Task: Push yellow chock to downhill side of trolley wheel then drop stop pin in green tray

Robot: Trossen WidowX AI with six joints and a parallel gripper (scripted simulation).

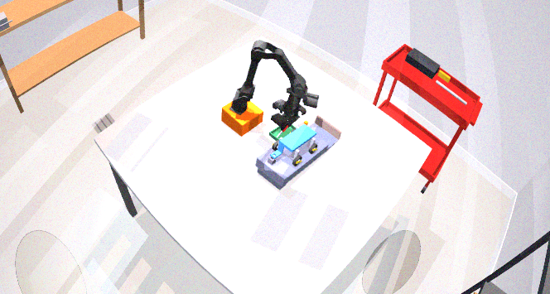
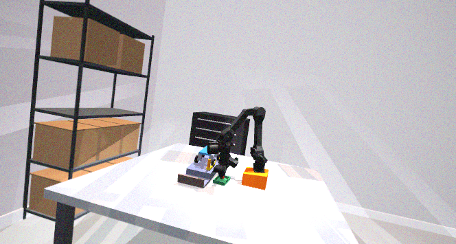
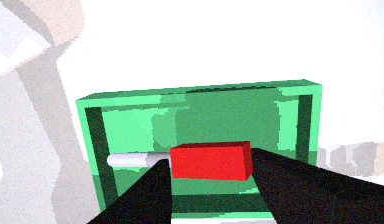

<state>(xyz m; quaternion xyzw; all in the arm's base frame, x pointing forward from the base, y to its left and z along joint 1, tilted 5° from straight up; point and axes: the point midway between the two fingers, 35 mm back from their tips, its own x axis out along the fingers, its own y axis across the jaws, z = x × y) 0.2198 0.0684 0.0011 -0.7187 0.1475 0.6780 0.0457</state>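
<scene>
The green tray is 10 mm to the right of my gripper tip and 40 mm below it. The rest, counted from my gripper tip: red-headed stop pin (20 mm to the right, 10 mm below); yellow chock (90 mm ahead, 20 mm to the right, 50 mm above); trolley (110 mm ahead, 130 mm to the right, 80 mm above).
</scene>
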